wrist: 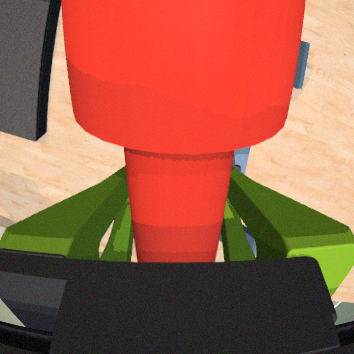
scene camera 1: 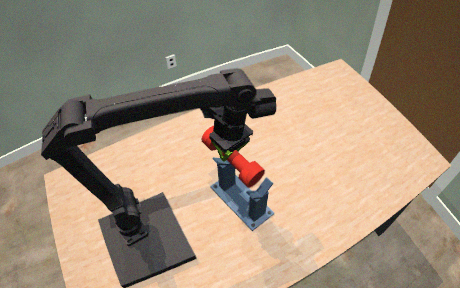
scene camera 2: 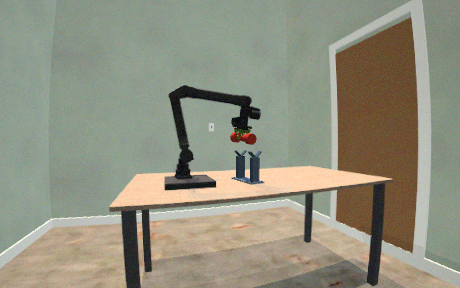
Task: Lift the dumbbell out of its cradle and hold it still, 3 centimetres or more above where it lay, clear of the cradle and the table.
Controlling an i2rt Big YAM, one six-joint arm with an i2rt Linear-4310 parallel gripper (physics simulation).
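Places are measured from the arm's base along level axes (x ahead, y left, z up), in centimetres.
Pixels of known places: gripper, between the fingertips: (wrist: pixel 176 173) (scene camera 1: pixel 227 156) (scene camera 2: pixel 240 141); arm's base, origin of its link: (scene camera 1: pixel 131 227) (scene camera 2: pixel 183 177).
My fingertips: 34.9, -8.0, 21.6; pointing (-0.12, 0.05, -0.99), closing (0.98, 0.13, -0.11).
For each thing: its top centre in the pictures, then the offset to it from my fingertips, as dx, dy, dz. Level surfaces: height alone.
- red dumbbell, centre of its top: (wrist: pixel 162 311) (scene camera 1: pixel 232 146) (scene camera 2: pixel 242 131) +0.4, -1.7, +6.0
- blue-grey cradle, centre of its top: (wrist: pixel 225 170) (scene camera 1: pixel 242 170) (scene camera 2: pixel 247 150) +3.0, -2.8, -5.9
- wooden table, height of its surface: dz -24.7
The red dumbbell (scene camera 1: pixel 251 173) (scene camera 2: pixel 249 138) (wrist: pixel 182 75) hangs in the air above its cradle, roughly level. In scene camera 2 a clear gap shows between it and the V-shaped tops of the cradle. The blue-grey cradle (scene camera 1: pixel 258 206) (scene camera 2: pixel 255 170) (wrist: pixel 301 65) stands upright on the table with its two posts. My gripper (scene camera 1: pixel 227 154) (scene camera 2: pixel 241 136) (wrist: pixel 176 173), pointing down, is shut on the dumbbell's handle, with a green finger on each side of it. The inner faces of the fingertips are partly hidden by the handle and the gripper body.
The wooden table (scene camera 1: pixel 350 150) (scene camera 2: pixel 300 176) carries the cradle and the arm's dark base plate (scene camera 1: pixel 175 240) (scene camera 2: pixel 190 185) (wrist: pixel 20 75), which lies to the left of the cradle in both scene views. A wall and a brown door stand beyond the table.
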